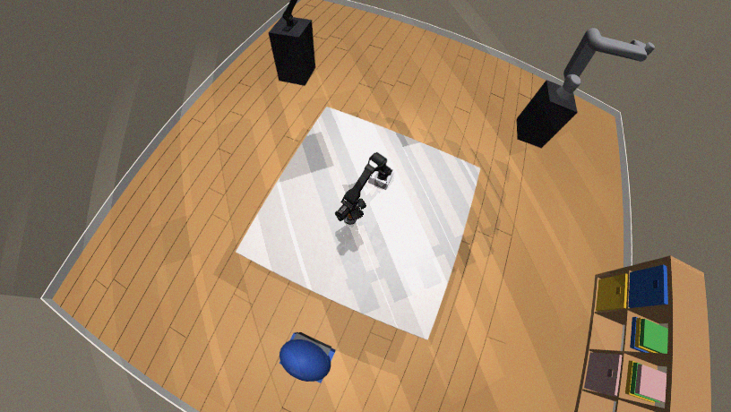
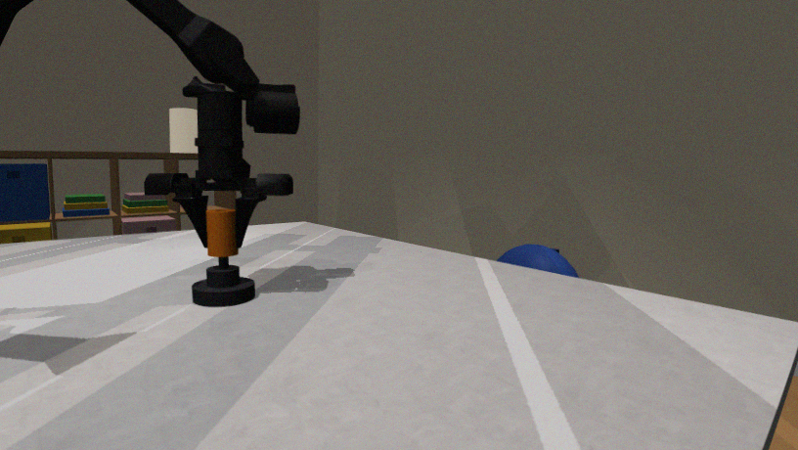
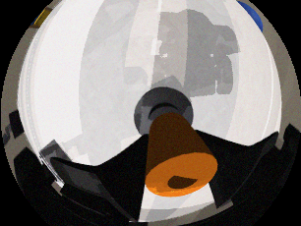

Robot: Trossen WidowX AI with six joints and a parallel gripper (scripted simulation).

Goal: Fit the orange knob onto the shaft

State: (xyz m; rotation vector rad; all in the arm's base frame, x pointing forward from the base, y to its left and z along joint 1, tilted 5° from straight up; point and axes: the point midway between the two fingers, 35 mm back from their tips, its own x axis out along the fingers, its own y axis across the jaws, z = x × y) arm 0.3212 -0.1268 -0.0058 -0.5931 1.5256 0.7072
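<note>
The orange knob is 2 cm above my gripper tip. Round my gripper tip: dark pedestal 4 cm below.
</note>
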